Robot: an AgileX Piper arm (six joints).
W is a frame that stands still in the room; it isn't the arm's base.
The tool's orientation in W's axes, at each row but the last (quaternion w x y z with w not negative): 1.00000, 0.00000, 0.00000, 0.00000; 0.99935, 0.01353, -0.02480, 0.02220; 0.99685, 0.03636, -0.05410, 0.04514; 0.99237, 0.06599, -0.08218, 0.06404
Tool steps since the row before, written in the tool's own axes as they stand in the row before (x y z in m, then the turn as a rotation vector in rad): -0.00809, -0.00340, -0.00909, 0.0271, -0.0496, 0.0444; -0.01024, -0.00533, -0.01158, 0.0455, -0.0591, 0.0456; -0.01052, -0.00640, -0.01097, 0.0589, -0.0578, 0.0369; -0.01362, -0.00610, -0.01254, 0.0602, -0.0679, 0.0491
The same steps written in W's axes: -0.00809, -0.00340, -0.00909, 0.0271, -0.0496, 0.0444; -0.00941, -0.00544, -0.01221, 0.0458, -0.0583, 0.0463; -0.00867, -0.00641, -0.01248, 0.0599, -0.0552, 0.0392; -0.01054, -0.00581, -0.01533, 0.0607, -0.0667, 0.0502
